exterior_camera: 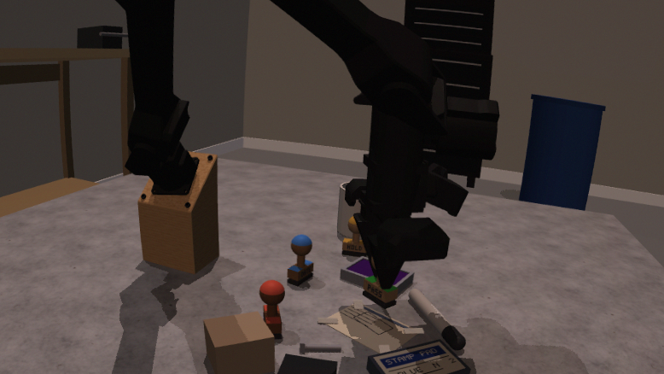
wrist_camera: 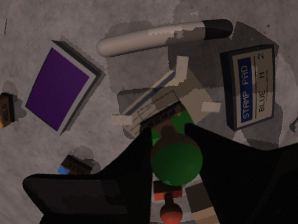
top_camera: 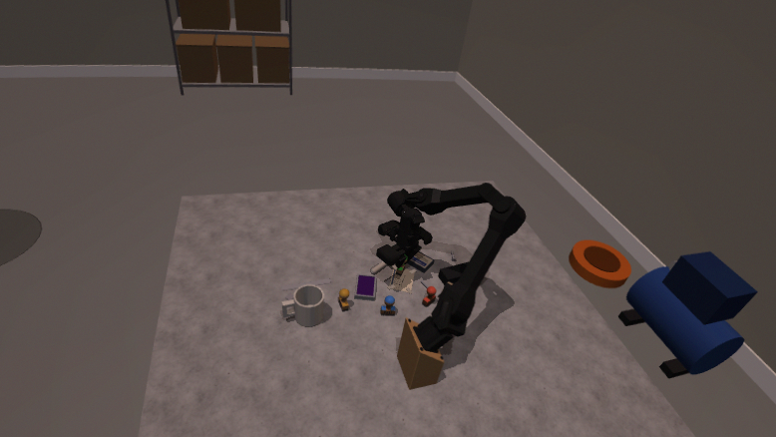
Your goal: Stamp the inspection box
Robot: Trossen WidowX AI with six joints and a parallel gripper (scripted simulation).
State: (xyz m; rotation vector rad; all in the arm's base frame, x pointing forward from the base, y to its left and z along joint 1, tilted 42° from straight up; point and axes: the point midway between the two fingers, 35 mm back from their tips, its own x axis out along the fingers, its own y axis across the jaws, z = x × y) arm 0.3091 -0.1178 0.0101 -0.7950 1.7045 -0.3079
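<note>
Now: gripper tip 6 cm above the beige inspection card, 1 cm to the left of it and 1 cm past it. The rest, counted from my gripper tip: green-knobbed pass stamp right at my gripper tip; marker 8 cm ahead, 5 cm below; stamp pad tin 9 cm to the right, 5 cm below, 5 cm ahead.
</note>
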